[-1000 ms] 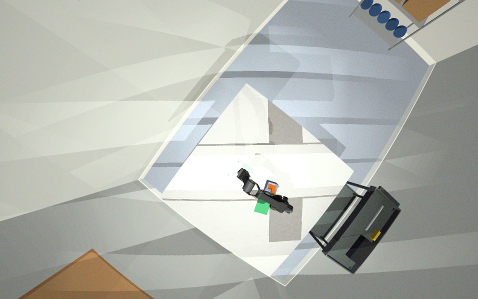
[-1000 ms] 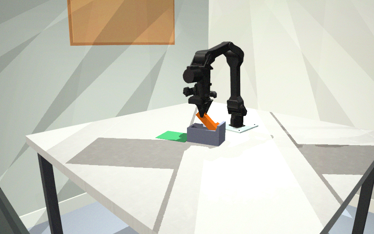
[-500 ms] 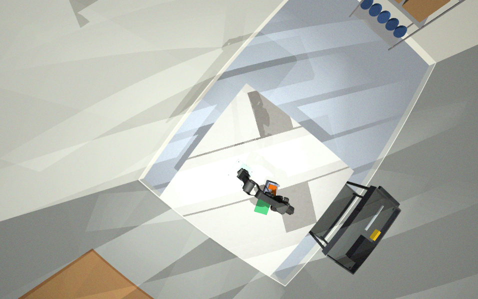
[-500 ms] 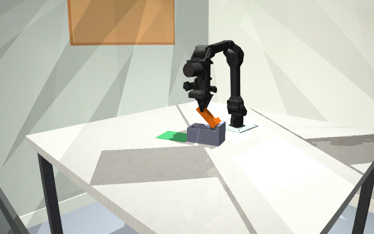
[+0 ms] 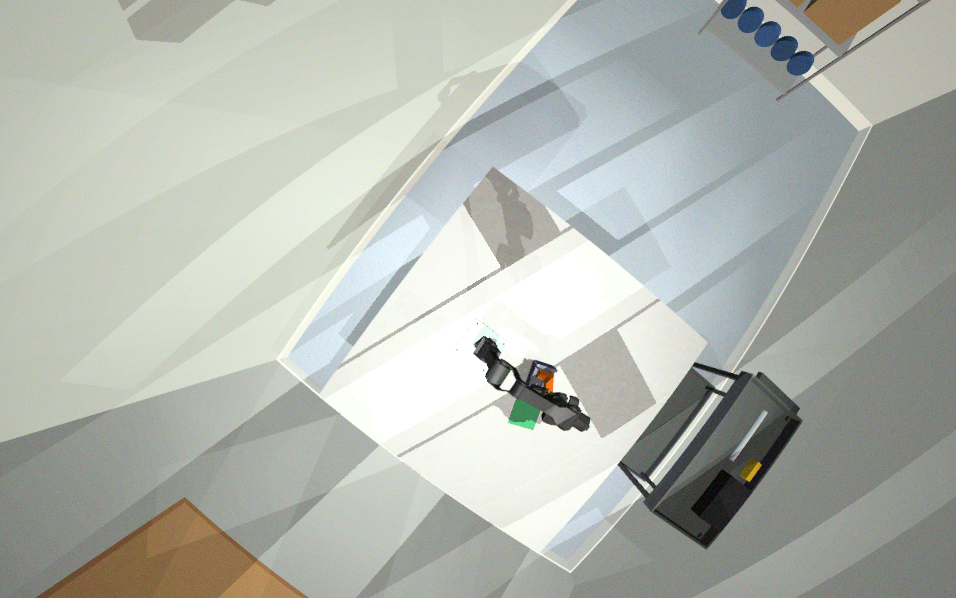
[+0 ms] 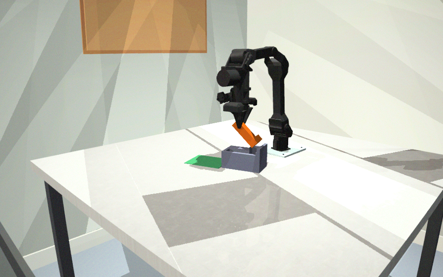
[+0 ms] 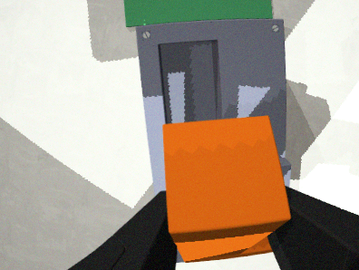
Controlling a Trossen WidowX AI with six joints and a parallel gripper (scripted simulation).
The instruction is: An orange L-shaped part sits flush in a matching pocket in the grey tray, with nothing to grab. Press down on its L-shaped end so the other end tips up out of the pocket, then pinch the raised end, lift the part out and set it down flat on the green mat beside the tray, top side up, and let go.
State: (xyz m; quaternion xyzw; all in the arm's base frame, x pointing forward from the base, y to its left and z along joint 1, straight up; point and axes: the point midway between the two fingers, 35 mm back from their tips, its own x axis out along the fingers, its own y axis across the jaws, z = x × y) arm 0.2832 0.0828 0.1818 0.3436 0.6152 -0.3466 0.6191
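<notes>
My gripper tip is now 170 mm above the green mat, 130 mm to the left of it and 60 mm short of it. Also, from my gripper tip: orange L-shaped part 30 mm below, 30 mm behind, 20 mm to the left.
</notes>
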